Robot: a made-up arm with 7 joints. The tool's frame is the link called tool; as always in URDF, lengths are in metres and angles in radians. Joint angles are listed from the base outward.
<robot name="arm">
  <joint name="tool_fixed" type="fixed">
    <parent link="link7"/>
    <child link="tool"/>
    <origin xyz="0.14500 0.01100 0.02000" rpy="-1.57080 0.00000 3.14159"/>
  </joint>
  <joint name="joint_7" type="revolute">
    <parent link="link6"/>
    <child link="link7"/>
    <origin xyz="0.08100 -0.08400 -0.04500" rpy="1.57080 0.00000 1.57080"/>
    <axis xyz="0 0 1"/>
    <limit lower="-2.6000" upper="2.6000"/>
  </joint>
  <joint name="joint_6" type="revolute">
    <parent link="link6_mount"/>
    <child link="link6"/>
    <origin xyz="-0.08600 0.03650 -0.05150" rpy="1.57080 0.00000 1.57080"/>
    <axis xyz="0 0 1"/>
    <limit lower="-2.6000" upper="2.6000"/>
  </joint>
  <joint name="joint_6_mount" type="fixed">
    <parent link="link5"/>
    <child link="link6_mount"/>
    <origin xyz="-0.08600 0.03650 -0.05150"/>
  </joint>
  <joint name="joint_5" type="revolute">
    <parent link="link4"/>
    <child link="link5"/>
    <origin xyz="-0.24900 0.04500 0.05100" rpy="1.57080 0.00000 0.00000"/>
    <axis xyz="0 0 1"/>
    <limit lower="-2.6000" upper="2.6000"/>
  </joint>
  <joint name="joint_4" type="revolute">
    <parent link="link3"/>
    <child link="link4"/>
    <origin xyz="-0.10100 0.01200 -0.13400" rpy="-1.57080 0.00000 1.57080"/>
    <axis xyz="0 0 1"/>
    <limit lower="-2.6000" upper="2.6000"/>
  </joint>
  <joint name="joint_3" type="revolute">
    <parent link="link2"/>
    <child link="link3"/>
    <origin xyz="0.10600 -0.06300 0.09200" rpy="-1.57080 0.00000 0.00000"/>
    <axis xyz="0 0 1"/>
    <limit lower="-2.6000" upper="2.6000"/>
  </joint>
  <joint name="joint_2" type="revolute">
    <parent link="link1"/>
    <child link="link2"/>
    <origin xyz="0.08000 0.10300 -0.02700" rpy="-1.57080 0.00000 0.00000"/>
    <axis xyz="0 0 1"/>
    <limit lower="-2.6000" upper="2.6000"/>
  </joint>
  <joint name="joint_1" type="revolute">
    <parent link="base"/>
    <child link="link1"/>
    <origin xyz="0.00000 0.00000 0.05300" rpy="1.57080 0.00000 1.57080"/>
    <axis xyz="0 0 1"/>
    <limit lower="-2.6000" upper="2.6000"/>
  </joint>
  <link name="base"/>
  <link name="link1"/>
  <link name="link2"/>
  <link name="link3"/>
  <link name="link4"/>
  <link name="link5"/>
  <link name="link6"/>
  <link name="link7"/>
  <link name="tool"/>
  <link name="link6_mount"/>
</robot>
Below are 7 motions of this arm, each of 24 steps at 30 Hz.
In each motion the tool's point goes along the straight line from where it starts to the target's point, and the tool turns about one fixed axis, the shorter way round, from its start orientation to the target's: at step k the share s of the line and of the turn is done. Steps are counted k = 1, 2, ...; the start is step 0. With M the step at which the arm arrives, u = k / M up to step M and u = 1 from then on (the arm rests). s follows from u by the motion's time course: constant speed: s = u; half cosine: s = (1 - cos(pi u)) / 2; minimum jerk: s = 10 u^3 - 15 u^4 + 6 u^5.
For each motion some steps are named. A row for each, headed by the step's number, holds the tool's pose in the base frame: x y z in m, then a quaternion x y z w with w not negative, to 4 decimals.
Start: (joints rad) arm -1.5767 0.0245 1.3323 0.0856 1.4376 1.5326 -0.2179
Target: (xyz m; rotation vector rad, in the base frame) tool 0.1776 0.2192 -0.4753 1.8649 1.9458 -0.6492
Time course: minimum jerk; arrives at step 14
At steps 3, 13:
3: 0.1791 0.1839 -0.4410 0.6128 0.6408 -0.3479 0.3047
13: 0.1776 0.2191 -0.4752 0.6611 0.6898 -0.2306 0.1841

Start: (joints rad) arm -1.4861 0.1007 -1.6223 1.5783 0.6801 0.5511 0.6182
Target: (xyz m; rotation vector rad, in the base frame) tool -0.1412 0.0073 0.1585 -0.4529 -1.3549 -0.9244
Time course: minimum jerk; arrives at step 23
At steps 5, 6, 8, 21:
5: -0.2622 0.0151 -0.0453 -0.1648 -0.7921 -0.4241 0.4070
6: -0.2565 0.0147 -0.0358 -0.1668 -0.7848 -0.4243 0.4199
8: -0.2413 0.0138 -0.0103 -0.1722 -0.7641 -0.4245 0.4542
21: -0.1419 0.0073 0.1572 -0.1999 -0.6000 -0.4087 0.6580

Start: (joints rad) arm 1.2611 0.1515 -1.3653 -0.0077 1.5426 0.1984 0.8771
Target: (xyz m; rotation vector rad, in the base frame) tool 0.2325 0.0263 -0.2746 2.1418 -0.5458 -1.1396
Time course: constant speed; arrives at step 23
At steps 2, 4, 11, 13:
2: 0.3341 -0.2391 -0.0659 0.4984 -0.3555 -0.2636 0.7455
4: 0.3245 -0.2138 -0.0858 0.5379 -0.3460 -0.2848 0.7140
11: 0.2906 -0.1254 -0.1554 0.6624 -0.3045 -0.3515 0.5873
13: 0.2809 -0.1001 -0.1752 0.6936 -0.2905 -0.3683 0.5468

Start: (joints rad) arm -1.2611 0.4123 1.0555 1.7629 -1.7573 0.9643 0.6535
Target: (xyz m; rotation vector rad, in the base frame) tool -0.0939 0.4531 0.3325 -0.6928 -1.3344 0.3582
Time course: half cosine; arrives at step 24
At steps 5, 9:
5: 0.0259 0.4342 0.1066 -0.1341 0.0215 0.4746 0.8696
9: -0.0016 0.4385 0.1583 -0.1862 -0.1340 0.4214 0.8774

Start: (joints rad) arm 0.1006 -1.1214 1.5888 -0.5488 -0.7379 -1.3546 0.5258
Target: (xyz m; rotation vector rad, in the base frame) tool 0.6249 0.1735 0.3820 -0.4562 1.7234 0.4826
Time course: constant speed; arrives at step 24
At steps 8, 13, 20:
8: 0.4650 -0.1885 0.4943 -0.0838 0.3938 -0.0116 0.9153
13: 0.5150 -0.0754 0.4592 -0.1234 0.5208 0.0599 0.8426
20: 0.5849 0.0830 0.4101 -0.1729 0.6733 0.1567 0.7016

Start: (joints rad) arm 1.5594 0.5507 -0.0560 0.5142 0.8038 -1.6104 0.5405
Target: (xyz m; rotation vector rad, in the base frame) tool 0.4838 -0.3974 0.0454 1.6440 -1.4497 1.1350
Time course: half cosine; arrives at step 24
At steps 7, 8, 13, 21, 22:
7: 0.2375 -0.6075 0.1772 0.2902 -0.6806 0.4790 0.4723
8: 0.2542 -0.5933 0.1683 0.3151 -0.6752 0.4782 0.4648
13: 0.3507 -0.5109 0.1166 0.4546 -0.6347 0.4672 0.4149
21: 0.4721 -0.4073 0.0516 0.6144 -0.5624 0.4377 0.3384
22: 0.4786 -0.4018 0.0482 0.6223 -0.5580 0.4357 0.3339

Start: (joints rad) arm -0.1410 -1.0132 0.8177 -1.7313 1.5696 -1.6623 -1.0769
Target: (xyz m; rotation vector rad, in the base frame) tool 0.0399 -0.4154 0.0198 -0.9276 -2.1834 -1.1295
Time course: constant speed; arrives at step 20
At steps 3, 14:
3: 0.1982 -0.3374 -0.0426 -0.3196 -0.7612 -0.5075 0.2469
14: 0.0958 -0.3879 -0.0022 -0.3341 -0.7896 -0.4487 0.2520

